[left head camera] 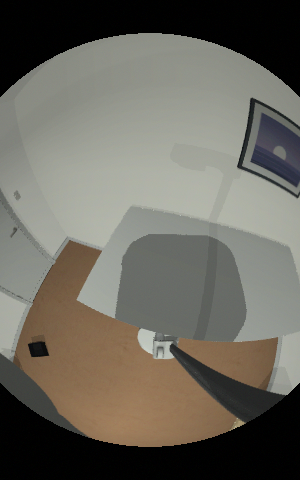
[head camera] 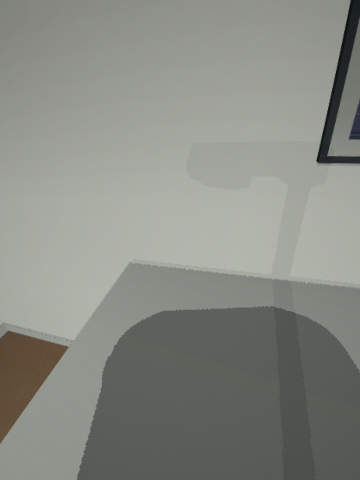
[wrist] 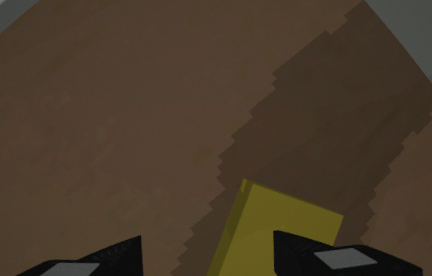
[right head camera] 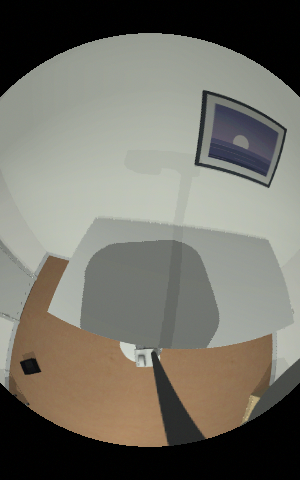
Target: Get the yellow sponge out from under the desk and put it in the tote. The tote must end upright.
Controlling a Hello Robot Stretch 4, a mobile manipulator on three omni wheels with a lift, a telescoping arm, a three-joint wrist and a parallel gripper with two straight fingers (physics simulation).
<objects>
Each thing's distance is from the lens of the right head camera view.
desk (right head camera: 153,284): 0.65 m
framed picture (right head camera: 233,137): 0.80 m
The marked spots on the desk and the framed picture are 0.88 m apart.
</objects>
